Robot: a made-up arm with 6 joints. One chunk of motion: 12 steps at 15 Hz.
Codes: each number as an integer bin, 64 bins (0 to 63) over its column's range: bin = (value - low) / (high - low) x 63, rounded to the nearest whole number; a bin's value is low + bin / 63 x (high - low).
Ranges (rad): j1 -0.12..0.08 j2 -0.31..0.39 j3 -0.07..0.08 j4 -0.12..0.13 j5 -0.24..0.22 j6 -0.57..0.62
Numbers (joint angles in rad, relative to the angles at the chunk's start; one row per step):
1: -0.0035 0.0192 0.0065 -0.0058 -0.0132 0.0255
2: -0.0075 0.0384 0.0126 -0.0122 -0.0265 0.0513
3: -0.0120 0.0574 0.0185 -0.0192 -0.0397 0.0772
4: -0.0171 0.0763 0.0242 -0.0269 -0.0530 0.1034
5: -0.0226 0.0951 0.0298 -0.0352 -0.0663 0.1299
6: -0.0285 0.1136 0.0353 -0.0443 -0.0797 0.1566
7: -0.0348 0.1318 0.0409 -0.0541 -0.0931 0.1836
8: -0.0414 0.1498 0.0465 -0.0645 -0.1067 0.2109
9: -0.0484 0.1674 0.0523 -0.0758 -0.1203 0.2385
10: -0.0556 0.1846 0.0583 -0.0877 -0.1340 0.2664
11: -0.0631 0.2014 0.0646 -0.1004 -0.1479 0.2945
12: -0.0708 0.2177 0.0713 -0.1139 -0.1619 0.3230
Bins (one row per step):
1: 37 30 32 29 31 32
2: 35 31 35 27 29 33
3: 34 33 37 25 27 34
4: 32 35 40 23 26 36
5: 31 36 42 21 24 37
6: 29 38 44 19 22 38
7: 27 40 47 17 20 40
8: 25 41 49 14 18 41
9: 23 43 51 11 16 43
10: 20 45 54 8 15 44
11: 18 46 57 5 13 46
12: 15 47 59 2 11 47

